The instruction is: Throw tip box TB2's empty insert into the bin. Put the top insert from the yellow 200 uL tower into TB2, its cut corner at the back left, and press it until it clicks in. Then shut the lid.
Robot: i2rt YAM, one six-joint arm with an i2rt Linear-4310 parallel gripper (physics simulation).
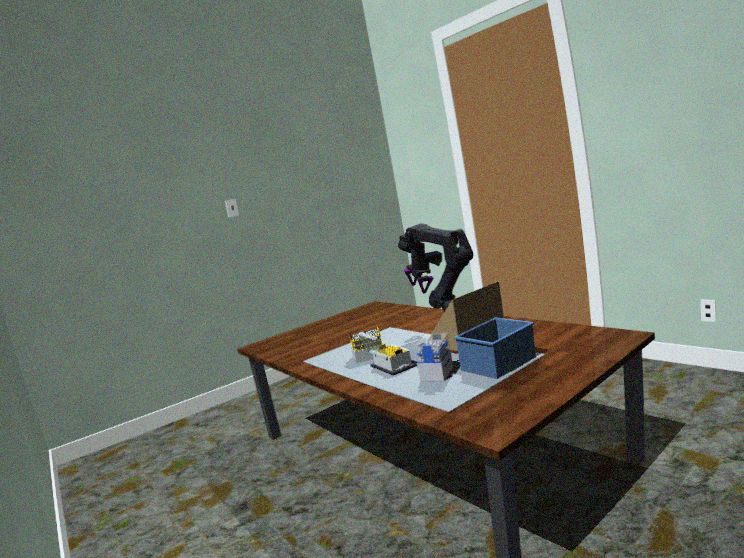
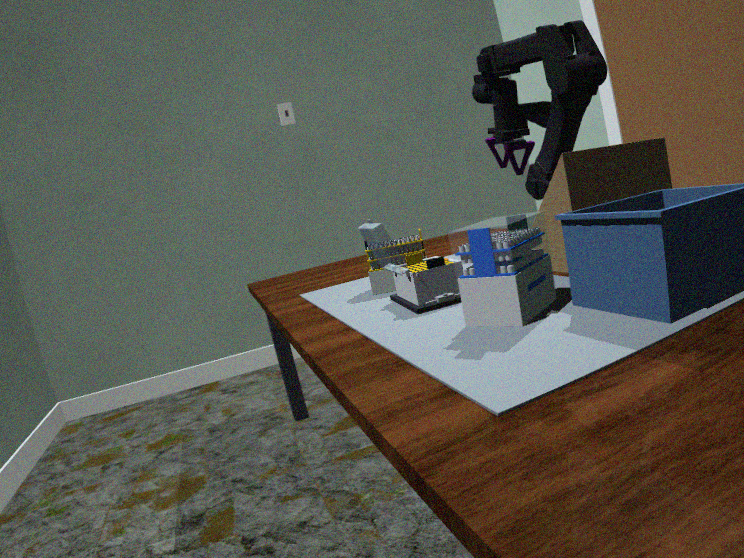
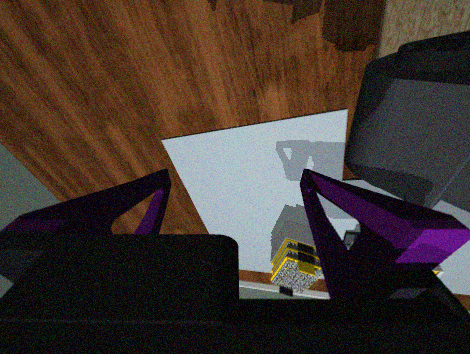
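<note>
My gripper (image 1: 419,287) (image 2: 511,169) (image 3: 235,176) is open and empty, high above the table's back part. The yellow tower (image 1: 366,341) (image 2: 395,255) (image 3: 296,265), with yellow inserts full of tips stacked on a pale base, stands at the mat's left end. A pale grey tip box (image 1: 391,360) (image 2: 427,287) with a yellow grid insert sits on a black base between the two towers; it is likely TB2, but I can read no label. A small black block (image 2: 433,261) shows at its top. The blue bin (image 1: 477,359) (image 2: 618,264) stands at the right. The cut corner cannot be made out.
A blue tower (image 1: 433,366) (image 2: 487,300) stands between the tip box and the bin. A tall brown and dark panel (image 1: 478,312) (image 2: 618,174) stands behind it, near the arm's base. A pale mat (image 1: 444,401) (image 2: 498,384) (image 3: 220,175) lies under the labware on the wooden table.
</note>
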